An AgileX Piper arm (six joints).
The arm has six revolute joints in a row. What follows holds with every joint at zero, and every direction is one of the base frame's. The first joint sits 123 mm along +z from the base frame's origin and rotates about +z. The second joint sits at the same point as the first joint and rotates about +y. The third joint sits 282.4 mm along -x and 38.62 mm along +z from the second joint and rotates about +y. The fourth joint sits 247.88 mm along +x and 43.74 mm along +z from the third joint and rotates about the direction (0.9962, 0, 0.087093). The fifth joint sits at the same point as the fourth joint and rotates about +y. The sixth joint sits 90.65 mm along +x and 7.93 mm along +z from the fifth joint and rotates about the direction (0.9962, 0, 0.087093). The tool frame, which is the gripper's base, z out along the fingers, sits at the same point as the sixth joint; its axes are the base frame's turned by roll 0, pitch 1.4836 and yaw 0 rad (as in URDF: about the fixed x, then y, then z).
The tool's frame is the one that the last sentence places.
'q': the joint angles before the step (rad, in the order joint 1, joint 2, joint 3, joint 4, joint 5, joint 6). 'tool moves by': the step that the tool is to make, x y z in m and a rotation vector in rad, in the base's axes. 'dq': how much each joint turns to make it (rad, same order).
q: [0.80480, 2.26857, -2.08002, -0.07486, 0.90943, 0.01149]
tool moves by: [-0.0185, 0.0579, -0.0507, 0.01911, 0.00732, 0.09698]
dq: [0.09612, 0.17847, -0.13642, 0.01756, -0.05171, 0.00045]
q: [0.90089, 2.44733, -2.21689, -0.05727, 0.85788, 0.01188]
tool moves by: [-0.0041, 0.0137, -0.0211, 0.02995, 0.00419, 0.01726]
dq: [0.01840, 0.05087, -0.01263, 0.02124, -0.05936, 0.00053]
